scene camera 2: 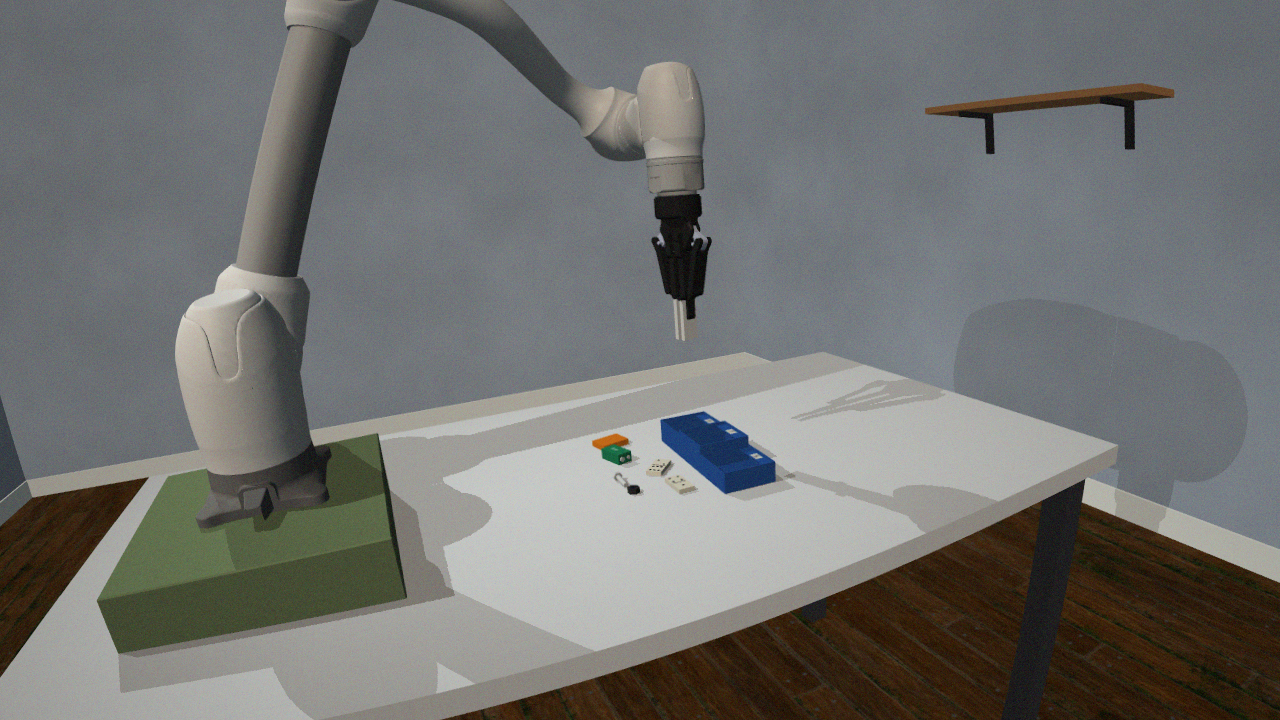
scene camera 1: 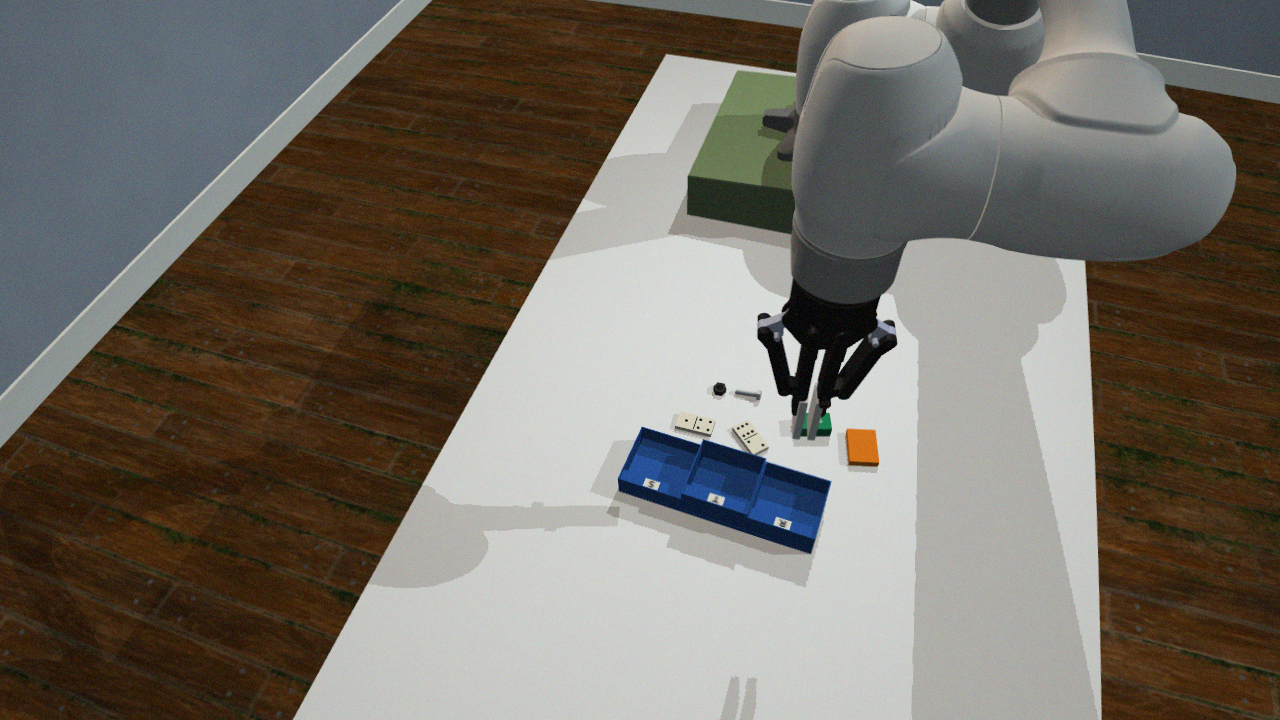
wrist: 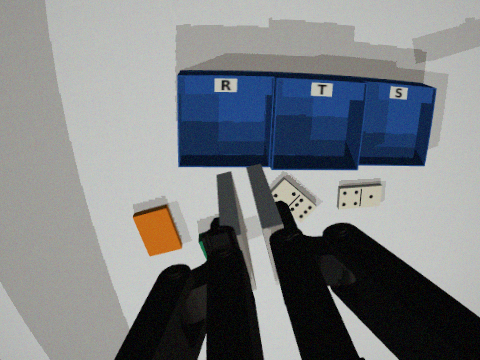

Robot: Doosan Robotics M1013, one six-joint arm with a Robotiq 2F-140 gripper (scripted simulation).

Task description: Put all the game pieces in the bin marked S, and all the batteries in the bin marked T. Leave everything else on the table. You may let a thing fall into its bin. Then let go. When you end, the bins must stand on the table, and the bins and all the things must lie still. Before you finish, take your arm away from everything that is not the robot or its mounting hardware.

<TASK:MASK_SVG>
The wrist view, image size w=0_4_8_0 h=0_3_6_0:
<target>my gripper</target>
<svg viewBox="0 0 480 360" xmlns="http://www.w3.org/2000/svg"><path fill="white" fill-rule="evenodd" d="M231 171L216 175L219 217L213 219L210 229L201 238L207 254L207 261L192 270L185 264L172 265L159 274L114 360L198 360L205 336L206 360L264 360L253 294L257 287L244 217ZM246 167L276 285L281 287L284 303L302 360L365 360L363 357L359 357L327 286L330 286L332 292L399 360L480 360L479 316L350 223L330 225L323 231L323 236L304 235L298 229L288 204L282 200L275 202L262 165L257 164Z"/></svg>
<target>orange block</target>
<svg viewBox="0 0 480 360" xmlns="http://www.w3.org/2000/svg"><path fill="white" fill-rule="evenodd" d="M167 204L136 212L133 215L134 222L149 256L182 249L182 242Z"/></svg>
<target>cream domino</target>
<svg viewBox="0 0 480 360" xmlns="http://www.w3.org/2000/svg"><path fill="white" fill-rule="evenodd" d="M283 177L271 189L275 202L282 200L287 203L293 217L302 223L317 206Z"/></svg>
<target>cream domino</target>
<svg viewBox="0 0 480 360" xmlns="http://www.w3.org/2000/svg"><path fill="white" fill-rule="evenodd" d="M382 185L376 183L338 186L337 208L340 210L380 206Z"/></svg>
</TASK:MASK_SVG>
